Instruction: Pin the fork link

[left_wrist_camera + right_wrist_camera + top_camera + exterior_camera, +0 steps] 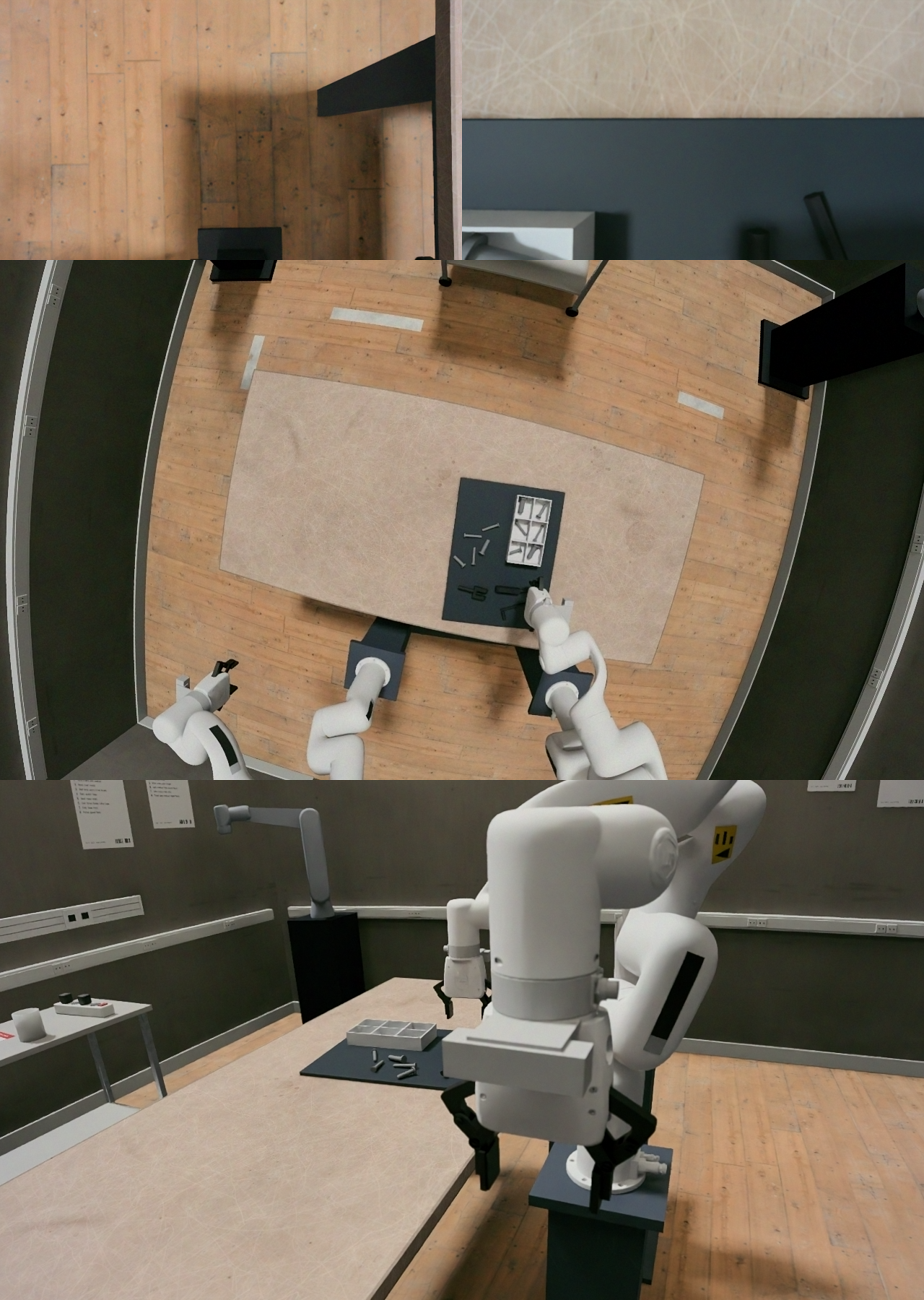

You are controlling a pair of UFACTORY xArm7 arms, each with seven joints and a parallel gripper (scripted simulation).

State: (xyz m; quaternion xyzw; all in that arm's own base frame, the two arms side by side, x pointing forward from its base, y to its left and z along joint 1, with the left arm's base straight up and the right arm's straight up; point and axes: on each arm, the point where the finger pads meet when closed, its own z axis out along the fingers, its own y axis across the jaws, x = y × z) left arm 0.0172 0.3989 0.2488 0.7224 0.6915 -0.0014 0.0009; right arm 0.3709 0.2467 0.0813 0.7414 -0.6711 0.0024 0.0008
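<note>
Now: the black eye plate 6 cm to the left of my right hand and 6 cm below it. The rest, counted from my right hand: black l-shaped piece (7 cm behind, 4 cm to the left, 7 cm below); then white parts box (20 cm ahead, 4 cm to the left, 6 cm below); then dark mat (10 cm ahead, 10 cm to the left, 8 cm below).
</note>
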